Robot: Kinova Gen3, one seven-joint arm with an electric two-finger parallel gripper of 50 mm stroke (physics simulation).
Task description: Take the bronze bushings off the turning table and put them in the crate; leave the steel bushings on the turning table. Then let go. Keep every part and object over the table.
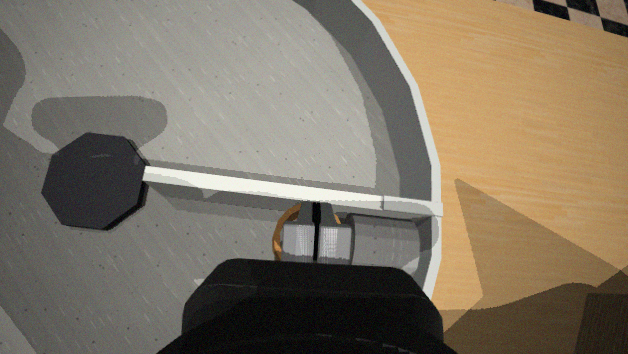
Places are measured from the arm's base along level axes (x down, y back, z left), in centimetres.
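Pixels of known places: gripper, fingertip midpoint: [315,222].
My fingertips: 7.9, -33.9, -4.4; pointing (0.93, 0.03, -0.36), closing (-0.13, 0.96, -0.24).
For each thing: its middle in the pictures, then the offset to it from my fingertips, as dx, dy, dz. "pt": a spot on its surface instead. Level surfaces: height alone.
- bronze bushing, body centre: [305,241] +1.7, +0.0, +0.9
- grey steel bushing, body centre: [376,247] +1.7, +4.2, +0.0
- turning table, body centre: [99,182] +3.7, -13.7, +1.5
- white divider, surface spot: [260,189] pt -0.4, -3.4, -0.7
- dark octagonal hub, body centre: [96,180] +3.2, -13.7, +1.5
- raised rim, surface spot: [424,135] pt -0.4, +4.8, -7.2
- wooden table, its level: dx +8.9
My gripper [315,222] is shut; its two fingertips meet, and I see no part held between them. It is over the middle of a bronze bushing [278,242], whose ring shows to the left of the fingers and a little at their right; the rest is hidden behind the fingers. Whether the tips are inside the ring or above it I cannot tell. A grey steel bushing [387,237] lies on its side just right of the bronze one, by the rim. Both are on the turning table [240,90], below its white divider. The crate does not show clearly.
The white divider [260,189] runs from the dark octagonal hub [95,181] to the raised rim [424,135], close above the fingertips. The wooden table [525,140] lies to the right. A dark brown shape [605,325] is at the lower right corner.
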